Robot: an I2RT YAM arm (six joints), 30 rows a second.
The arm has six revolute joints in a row. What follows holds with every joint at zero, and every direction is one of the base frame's. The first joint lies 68 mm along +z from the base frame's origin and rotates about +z. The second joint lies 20 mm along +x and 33.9 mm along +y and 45.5 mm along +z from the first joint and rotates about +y. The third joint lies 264 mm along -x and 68.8 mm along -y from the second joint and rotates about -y. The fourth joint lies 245 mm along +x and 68.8 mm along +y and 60 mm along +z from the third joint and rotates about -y. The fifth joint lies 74 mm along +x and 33.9 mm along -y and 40.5 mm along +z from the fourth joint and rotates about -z. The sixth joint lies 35.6 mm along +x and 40.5 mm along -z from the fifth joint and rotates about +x. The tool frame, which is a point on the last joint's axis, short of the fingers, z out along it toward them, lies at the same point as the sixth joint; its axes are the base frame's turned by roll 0, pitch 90 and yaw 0 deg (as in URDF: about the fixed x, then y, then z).
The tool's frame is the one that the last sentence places.
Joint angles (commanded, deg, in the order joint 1, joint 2, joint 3, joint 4, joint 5, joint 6), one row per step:
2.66 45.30 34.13 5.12 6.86 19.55
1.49 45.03 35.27 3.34 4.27 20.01
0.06 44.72 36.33 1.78 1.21 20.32
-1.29 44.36 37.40 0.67 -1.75 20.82
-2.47 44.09 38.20 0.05 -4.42 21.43
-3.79 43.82 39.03 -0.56 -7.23 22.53
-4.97 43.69 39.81 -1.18 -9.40 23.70
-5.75 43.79 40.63 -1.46 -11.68 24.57
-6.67 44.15 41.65 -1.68 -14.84 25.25
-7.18 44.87 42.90 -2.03 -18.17 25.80
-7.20 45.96 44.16 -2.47 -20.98 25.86
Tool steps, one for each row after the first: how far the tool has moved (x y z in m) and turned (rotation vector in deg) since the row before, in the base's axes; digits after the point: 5 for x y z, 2 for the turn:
-0.00114 -0.00241 0.00460 0.72 0.35 1.35
-0.00145 -0.00294 0.00463 0.65 0.18 1.58
-0.00180 -0.00265 0.00569 0.83 -0.33 1.54
-0.00150 -0.00221 0.00465 0.87 -0.45 1.41
-0.00171 -0.00251 0.00484 1.34 -0.45 1.37
-0.00130 -0.00242 0.00409 1.34 -0.22 0.88
-0.00045 -0.00110 0.00431 1.01 -0.38 1.42
0.00023 -0.00111 0.00491 0.87 -0.38 2.18
0.00142 0.00015 0.00503 0.76 -0.12 2.77
0.00298 0.00122 0.00379 0.29 0.26 2.78

